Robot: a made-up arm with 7 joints.
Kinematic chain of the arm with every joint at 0, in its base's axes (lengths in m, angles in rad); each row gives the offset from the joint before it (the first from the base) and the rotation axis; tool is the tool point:
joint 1: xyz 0 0 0.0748 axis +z
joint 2: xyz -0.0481 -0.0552 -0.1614 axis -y
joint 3: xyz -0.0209 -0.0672 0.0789 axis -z
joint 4: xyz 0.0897 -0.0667 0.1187 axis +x
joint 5: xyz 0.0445 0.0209 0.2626 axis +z
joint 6: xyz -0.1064 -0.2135 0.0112 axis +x
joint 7: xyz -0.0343 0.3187 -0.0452 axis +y
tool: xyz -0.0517 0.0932 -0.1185
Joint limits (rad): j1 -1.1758..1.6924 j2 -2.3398..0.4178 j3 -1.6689..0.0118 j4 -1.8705..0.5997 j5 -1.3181..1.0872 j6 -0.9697..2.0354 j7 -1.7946..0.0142
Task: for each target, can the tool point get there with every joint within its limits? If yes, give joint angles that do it. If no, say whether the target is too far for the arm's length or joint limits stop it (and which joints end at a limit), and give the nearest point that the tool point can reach.
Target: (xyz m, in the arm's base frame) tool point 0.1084 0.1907 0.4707
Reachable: yes | joints -0.6972 -0.6754 -1.0584 -0.8558 -0.3813 0.9918 -1.2354
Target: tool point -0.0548 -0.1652 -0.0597
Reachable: yes | joints 0.5130 0.0014 -0.3854 -1.3940 0.0860 -0.1011 -0.1605
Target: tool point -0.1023 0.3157 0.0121
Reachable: yes | joints -0.3542 -0.1140 -0.9307 -1.2119 -0.7841 0.5520 -0.6921
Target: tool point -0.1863 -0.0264 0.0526
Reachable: yes | joints 1.1795 -0.6127 -0.7101 -1.1780 -0.0327 0.2737 -1.4402
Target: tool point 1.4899 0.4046 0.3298
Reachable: no: too far | nearest point 0.9633 0.2616 0.1898 | short by 0.563 m
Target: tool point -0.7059 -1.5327 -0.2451
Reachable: no: too far | nearest point -0.4303 -0.9344 -0.1859 | short by 0.661 m
